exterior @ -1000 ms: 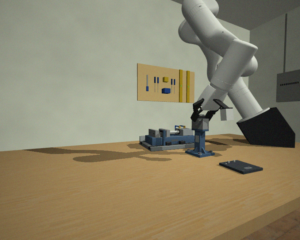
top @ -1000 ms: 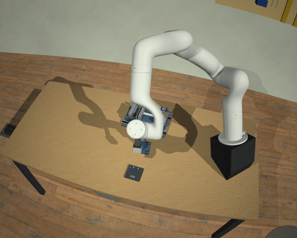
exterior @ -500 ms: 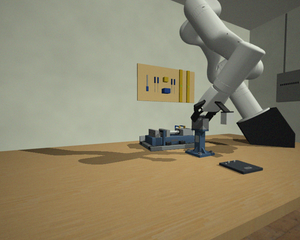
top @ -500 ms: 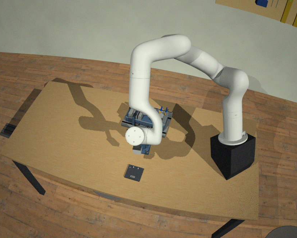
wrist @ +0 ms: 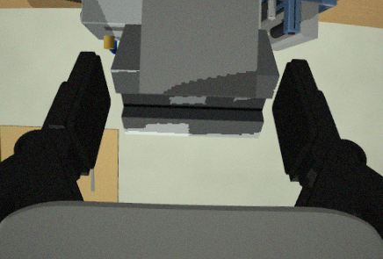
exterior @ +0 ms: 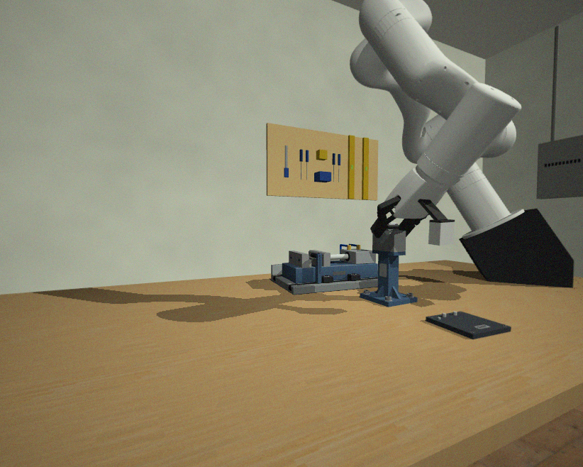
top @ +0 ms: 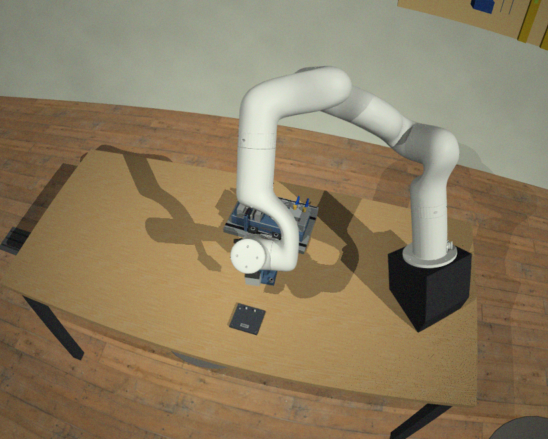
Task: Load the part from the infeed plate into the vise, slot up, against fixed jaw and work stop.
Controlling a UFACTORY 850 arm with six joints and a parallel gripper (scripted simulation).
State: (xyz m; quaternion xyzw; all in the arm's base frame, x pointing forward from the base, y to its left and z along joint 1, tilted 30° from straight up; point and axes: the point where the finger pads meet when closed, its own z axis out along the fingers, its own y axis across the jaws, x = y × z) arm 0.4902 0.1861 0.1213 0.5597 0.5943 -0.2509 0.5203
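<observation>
Now: the grey block right at my hand. From my hand the other things lie so: white cylinder rod 210 mm to the right, 90 mm below, 30 mm ahead; then air cylinder 210 mm to the right, 90 mm below, 50 mm behind; then black work stop rod 160 mm to the right, 110 mm ahead, 70 mm below.
</observation>
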